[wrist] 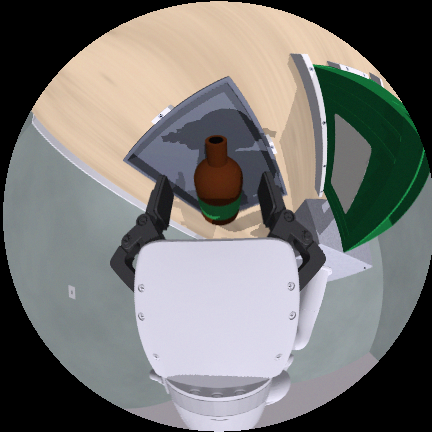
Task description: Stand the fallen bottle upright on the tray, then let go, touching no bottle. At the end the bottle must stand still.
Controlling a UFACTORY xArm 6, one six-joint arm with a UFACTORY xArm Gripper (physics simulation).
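Places are measured from the arm's base along level axes (x back, y right, z up), in millimetres.
Pixels of known places: gripper, fingertip midpoint: [214, 181].
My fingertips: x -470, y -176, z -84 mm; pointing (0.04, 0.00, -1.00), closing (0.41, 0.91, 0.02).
Note:
For each thing: its middle in the pictures, then the offset to it from my fingertips. "spot": a spot on its surface instead.
- brown bottle at the middle of its body: [218, 181] dx +64, dy -24, dz -61 mm
- blue-grey tray at a spot on its surface: [177, 119] spot: dx -44, dy -30, dz -98 mm
- raised white-and-grey rail at the middle of its body: [320, 140] dx +60, dy +163, dz -88 mm
The brown bottle [218, 182] with a green band looks upright, its open mouth at the top showing to the camera. A slight lean cannot be ruled out from this view. Its base is at the near corner of the blue-grey tray [177, 119], and the bottle's body hides that corner and the exact contact with the tray floor. My gripper [214, 181] is open and empty. Its two black fingers stand on either side of the bottle, with a visible gap on each side.
A large green bin [387, 140] stands to the right, beyond a raised white-and-grey rail [320, 125]. A grey block [345, 260] is at the lower right, near the right finger. The wooden table's edge [90, 155] runs past the tray's left side.

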